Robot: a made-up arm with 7 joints.
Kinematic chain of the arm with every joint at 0, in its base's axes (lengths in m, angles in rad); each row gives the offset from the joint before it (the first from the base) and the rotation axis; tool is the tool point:
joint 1: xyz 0 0.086 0 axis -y
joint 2: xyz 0 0.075 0 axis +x
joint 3: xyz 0 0 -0.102 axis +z
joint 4: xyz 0 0 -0.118 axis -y
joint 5: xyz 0 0 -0.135 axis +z
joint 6: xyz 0 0 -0.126 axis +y
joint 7: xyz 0 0 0 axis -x
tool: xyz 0 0 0
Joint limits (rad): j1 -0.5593..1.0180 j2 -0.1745..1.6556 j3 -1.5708..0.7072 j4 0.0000..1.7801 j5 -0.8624..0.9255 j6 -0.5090..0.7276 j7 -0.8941..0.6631
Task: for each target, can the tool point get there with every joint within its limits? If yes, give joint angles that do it. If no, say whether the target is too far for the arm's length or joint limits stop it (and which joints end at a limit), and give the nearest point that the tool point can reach.
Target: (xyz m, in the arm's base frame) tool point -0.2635 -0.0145 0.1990
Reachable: no: joint limits stop it (at a limit: joint 1, joint 2, joint 3, joint 4) | nearest point -0.0631 -0.1192 -0.1008 | short by 0.376 m
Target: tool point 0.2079 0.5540 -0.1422
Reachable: yes | joints 0.4924 1.1405 -0.3264 0.4884 -0.0603 0.2936 -0.0620
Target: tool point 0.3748 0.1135 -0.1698
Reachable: yes | joints 0.6615 0.2196 -0.5811 1.0708 -0.0837 -0.4098 -0.3447
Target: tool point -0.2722 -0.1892 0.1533
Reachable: no: joint limits stop it (at a limit: joint 1, joint 2, joint 3, joint 4) | nearest point -0.0631 -0.1192 -0.1008 | short by 0.336 m
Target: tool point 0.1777 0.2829 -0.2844
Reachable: yes | joints -0.1180 0.9958 -0.6302 1.4769 0.1741 0.5308 0.0002
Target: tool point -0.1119 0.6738 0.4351
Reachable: no: too far | nearest point -0.0571 0.5265 0.2221 | short by 0.265 m
